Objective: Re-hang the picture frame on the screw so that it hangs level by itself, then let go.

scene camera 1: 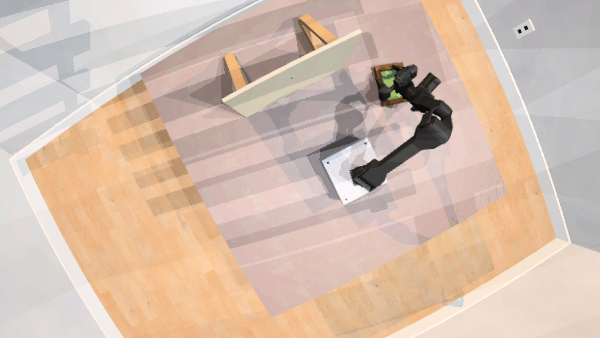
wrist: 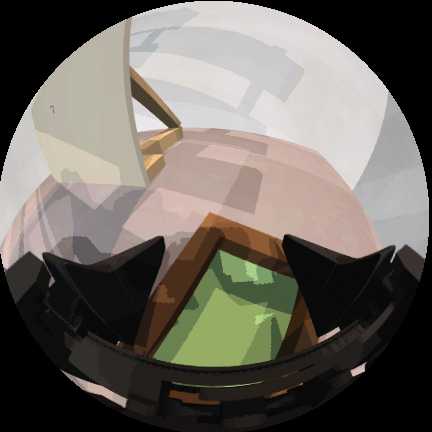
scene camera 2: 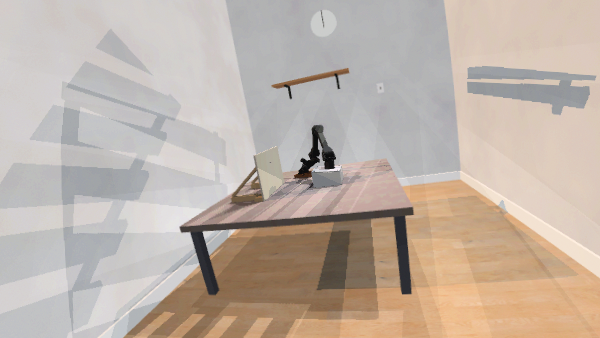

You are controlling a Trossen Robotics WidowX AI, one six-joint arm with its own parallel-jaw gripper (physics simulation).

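Pixels of known places: gripper, fingertip midpoint: (scene camera 1: 383,71) (wrist: 225,241) (scene camera 2: 298,172); arm's base, origin of the base link: (scene camera 1: 359,175) (scene camera 2: 329,168).
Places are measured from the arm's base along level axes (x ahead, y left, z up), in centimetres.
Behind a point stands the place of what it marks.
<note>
The picture frame (scene camera 1: 378,86) @(x 32.5, y -22.0, z -9.5 cm) (scene camera 2: 301,176) @(x 33.5, y -22.0, z -9.2 cm) (wrist: 182,272) @(x 34.5, y -23.0, z -7.6 cm) has a brown rim around a green picture and lies flat on the table, face up. My gripper (scene camera 1: 393,83) (scene camera 2: 302,169) @(x 37.4, y -25.1, z -6.5 cm) (wrist: 225,241) @(x 37.4, y -25.1, z -6.5 cm) is open and empty, low over the frame. In the wrist view its black fingers stand wide apart and cover parts of the frame's side bars; the near end is hidden by the gripper body. The small screw (scene camera 1: 293,77) @(x 40.4, y 13.1, z 11.6 cm) (scene camera 2: 270,162) @(x 40.4, y 13.4, z 11.5 cm) (wrist: 52,109) sticks out of the upright cream board (scene camera 1: 325,62) @(x 42.9, y 1.0, z 9.1 cm) (scene camera 2: 270,177) @(x 40.2, y 18.0, z 1.2 cm) (wrist: 90,75) @(x 43.6, y -3.3, z 10.0 cm). The screw is bare, and the frame is apart from the board.
Two wooden supports (scene camera 1: 236,72) @(x 51.2, y 32.2, z 5.1 cm) (scene camera 1: 316,33) @(x 55.7, y -0.3, z 5.3 cm) brace the board from behind. The arm stands on a white base block (scene camera 1: 340,175) @(x 2.5, y 7.1, z 0.3 cm) (scene camera 2: 326,178) @(x 0.3, y 10.8, z -4.8 cm) on the pinkish table (scene camera 1: 280,240) @(x -18.7, y 39.8, z -10.5 cm) (scene camera 2: 360,197) @(x -27.3, y 39.2, z -10.5 cm). A wooden shelf (scene camera 2: 310,79) is on the far wall.
</note>
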